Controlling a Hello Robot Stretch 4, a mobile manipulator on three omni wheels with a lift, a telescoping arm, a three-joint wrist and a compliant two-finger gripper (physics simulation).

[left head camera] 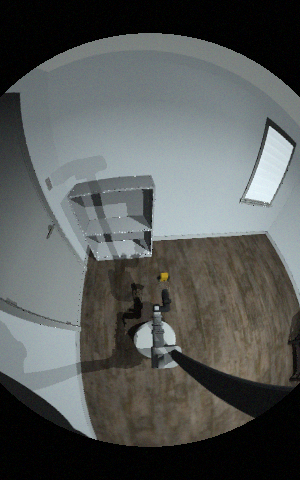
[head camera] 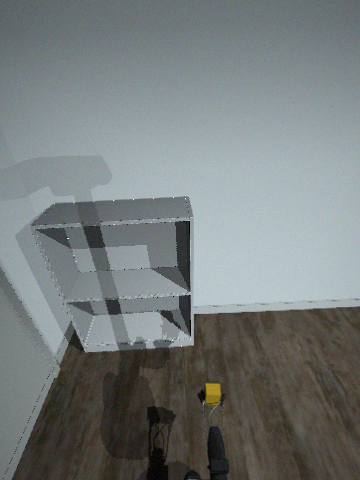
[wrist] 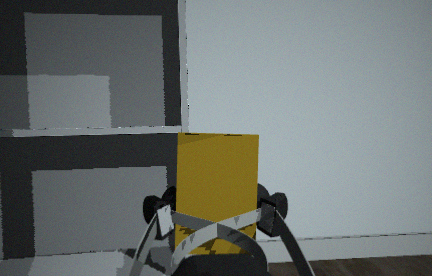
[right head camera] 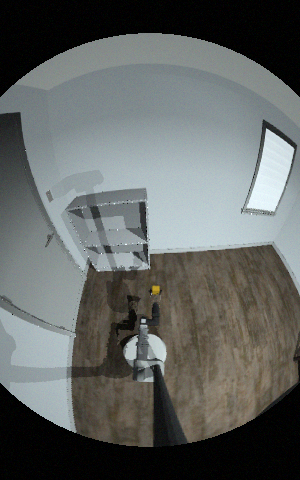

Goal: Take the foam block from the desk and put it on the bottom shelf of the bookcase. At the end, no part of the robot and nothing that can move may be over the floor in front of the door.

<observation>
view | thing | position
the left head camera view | bookcase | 126, 195
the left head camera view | door with a handle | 49, 275
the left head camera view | window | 268, 172
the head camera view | bookcase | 74, 237
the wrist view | my gripper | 215, 201
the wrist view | yellow foam block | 217, 174
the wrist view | bookcase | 71, 71
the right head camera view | bookcase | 125, 208
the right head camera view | door with a handle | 48, 282
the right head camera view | window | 267, 186
</observation>
